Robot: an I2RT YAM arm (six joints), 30 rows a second.
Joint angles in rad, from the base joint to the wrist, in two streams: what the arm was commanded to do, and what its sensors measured. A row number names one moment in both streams.
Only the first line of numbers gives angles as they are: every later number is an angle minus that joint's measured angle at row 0.
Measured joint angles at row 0: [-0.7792 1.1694 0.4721 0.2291 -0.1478 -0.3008]
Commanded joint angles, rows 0 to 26: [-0.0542 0.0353 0.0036 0.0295 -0.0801 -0.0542]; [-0.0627 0.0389 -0.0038 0.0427 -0.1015 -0.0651]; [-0.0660 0.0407 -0.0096 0.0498 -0.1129 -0.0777]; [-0.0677 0.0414 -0.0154 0.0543 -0.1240 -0.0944]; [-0.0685 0.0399 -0.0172 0.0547 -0.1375 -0.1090]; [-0.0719 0.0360 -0.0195 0.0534 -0.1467 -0.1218]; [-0.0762 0.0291 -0.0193 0.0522 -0.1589 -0.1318]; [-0.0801 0.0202 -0.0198 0.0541 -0.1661 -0.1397]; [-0.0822 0.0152 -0.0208 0.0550 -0.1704 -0.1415]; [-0.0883 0.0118 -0.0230 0.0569 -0.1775 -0.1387]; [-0.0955 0.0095 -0.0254 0.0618 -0.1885 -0.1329]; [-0.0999 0.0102 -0.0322 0.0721 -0.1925 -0.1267]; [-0.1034 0.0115 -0.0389 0.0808 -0.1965 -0.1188]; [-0.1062 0.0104 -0.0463 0.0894 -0.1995 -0.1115]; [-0.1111 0.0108 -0.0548 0.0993 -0.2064 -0.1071]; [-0.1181 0.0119 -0.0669 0.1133 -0.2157 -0.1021]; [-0.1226 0.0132 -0.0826 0.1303 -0.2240 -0.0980]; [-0.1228 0.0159 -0.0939 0.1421 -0.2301 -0.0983]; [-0.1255 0.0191 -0.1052 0.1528 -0.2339 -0.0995]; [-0.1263 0.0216 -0.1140 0.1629 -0.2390 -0.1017]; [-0.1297 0.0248 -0.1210 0.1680 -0.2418 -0.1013]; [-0.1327 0.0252 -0.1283 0.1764 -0.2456 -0.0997]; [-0.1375 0.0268 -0.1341 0.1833 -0.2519 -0.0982]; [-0.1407 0.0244 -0.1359 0.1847 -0.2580 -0.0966]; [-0.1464 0.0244 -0.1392 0.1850 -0.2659 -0.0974]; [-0.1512 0.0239 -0.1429 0.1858 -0.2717 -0.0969]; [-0.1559 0.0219 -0.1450 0.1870 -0.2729 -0.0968]
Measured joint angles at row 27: [-0.1384 0.0210 -0.1313 0.1404 -0.2434 -0.0957]
